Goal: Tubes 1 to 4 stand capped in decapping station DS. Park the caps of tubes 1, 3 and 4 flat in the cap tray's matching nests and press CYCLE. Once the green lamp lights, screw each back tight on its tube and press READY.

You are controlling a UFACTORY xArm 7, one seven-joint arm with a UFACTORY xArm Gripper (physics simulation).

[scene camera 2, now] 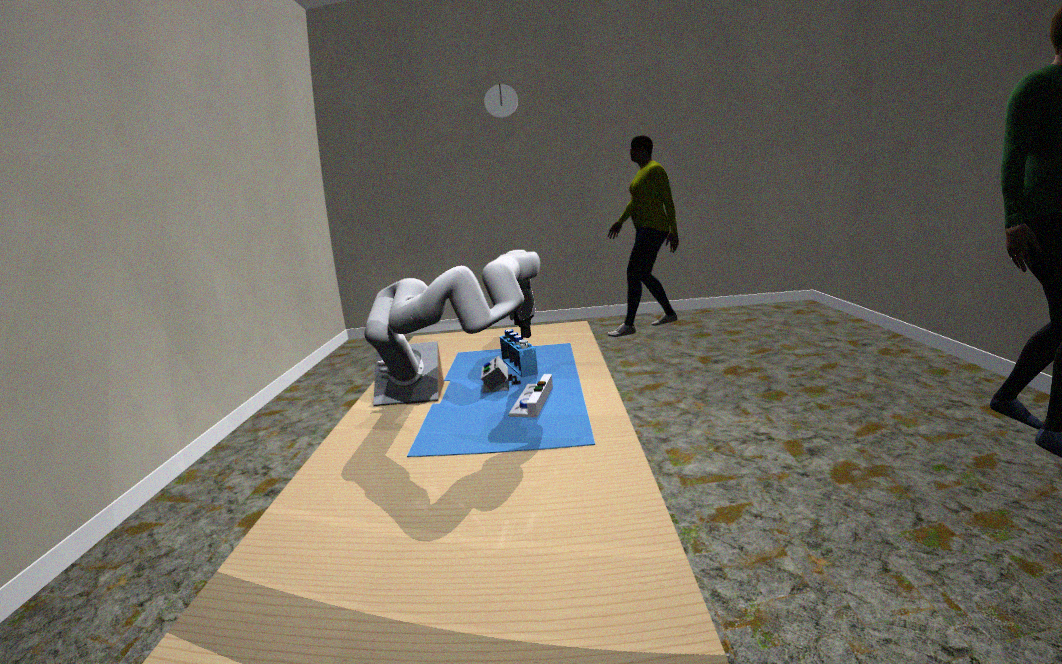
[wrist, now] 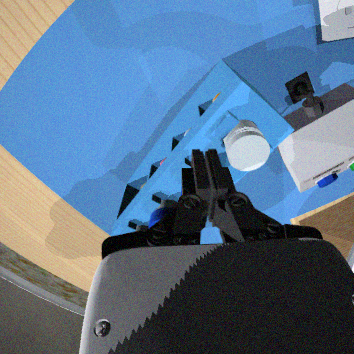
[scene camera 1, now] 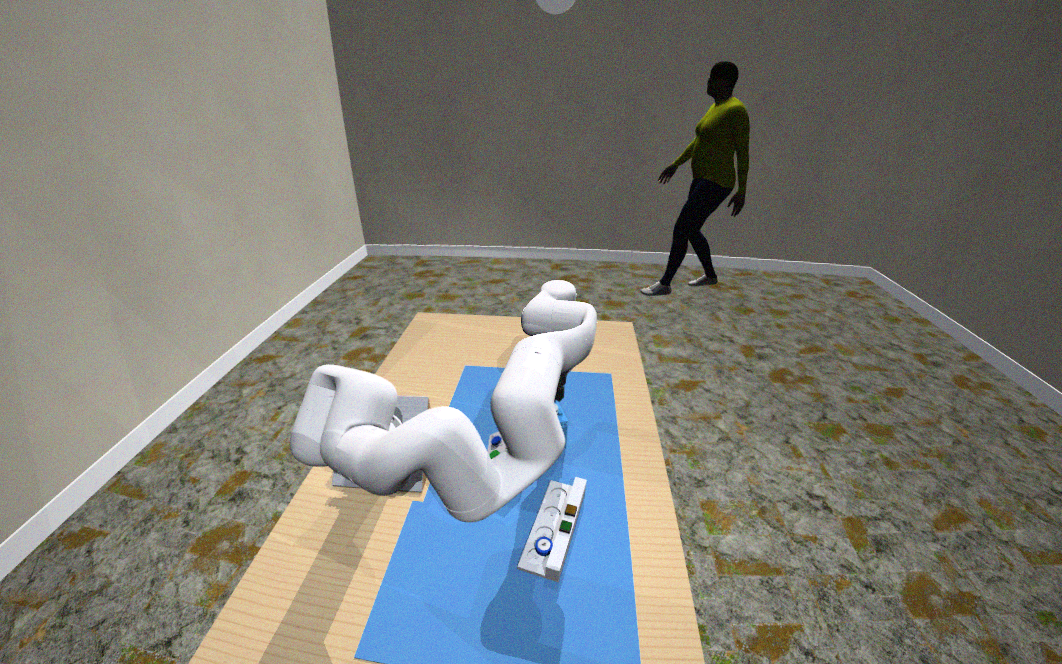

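Seen in the pictures: gripper, fingertip midpoint: [scene camera 2: 526, 337] [wrist: 201, 165] [scene camera 1: 556, 397]; arm's base at its link origin: [scene camera 2: 405, 370].
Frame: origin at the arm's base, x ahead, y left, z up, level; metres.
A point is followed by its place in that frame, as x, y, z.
The blue decapping station [scene camera 2: 526, 362] @(0.402, 0.080, -0.035) [wrist: 246, 97] @(0.425, 0.096, 0.010) stands on the mat. An uncapped white tube [wrist: 247, 147] @(0.403, 0.112, 0.034) stands at its near end in the wrist view. A blue cap [wrist: 159, 217] @(0.376, 0.205, 0.035) on another tube is partly hidden behind the fingers; the rest of the row is hidden there. My gripper [wrist: 201, 165] @(0.408, 0.145, 0.037) [scene camera 2: 526, 335] @(0.408, 0.145, 0.037) is shut with nothing between its fingers, above the station beside the uncapped tube. The white cap tray [scene camera 1: 578, 491] @(0.466, -0.071, -0.040) [scene camera 2: 545, 386] @(0.461, -0.131, -0.042) [wrist: 332, 31] @(0.411, -0.028, -0.074) holds one blue-rimmed cap [scene camera 1: 543, 545] @(0.399, -0.192, -0.059) flat in its end nest. The cap's number is too small to read.
A grey-white box [wrist: 315, 150] @(0.322, 0.048, -0.020) [scene camera 2: 494, 374] @(0.302, -0.036, -0.026) with a blue button [wrist: 327, 180] @(0.280, 0.045, -0.011) [scene camera 1: 495, 440] @(0.270, 0.039, -0.015) and a green button [scene camera 1: 494, 454] @(0.275, -0.006, -0.013) stands beside the station. A small black part [wrist: 300, 87] @(0.366, 0.026, -0.078) lies near it. Two people stand beyond the table [scene camera 2: 469, 563].
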